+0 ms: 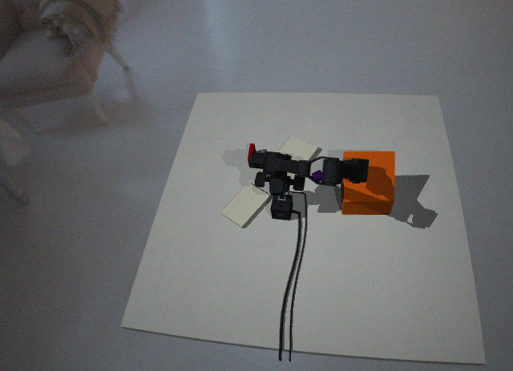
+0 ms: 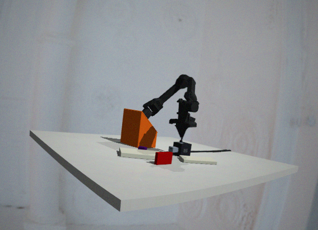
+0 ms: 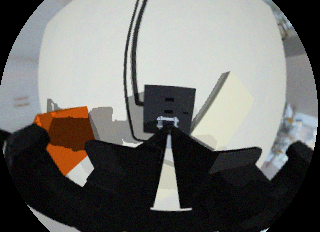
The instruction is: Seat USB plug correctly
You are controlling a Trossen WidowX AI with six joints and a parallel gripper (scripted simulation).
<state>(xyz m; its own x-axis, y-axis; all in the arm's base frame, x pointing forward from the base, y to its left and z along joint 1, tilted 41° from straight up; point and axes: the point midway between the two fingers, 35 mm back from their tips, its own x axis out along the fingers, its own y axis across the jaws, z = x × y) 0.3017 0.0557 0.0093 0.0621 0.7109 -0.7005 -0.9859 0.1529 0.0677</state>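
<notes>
Now: the grey USB plug 2 cm below my gripper tip. Also, from my gripper tip: purple piece (16 cm behind, 15 cm to the right, 9 cm below); then red block (28 cm to the right, 14 cm ahead, 8 cm below).
</notes>
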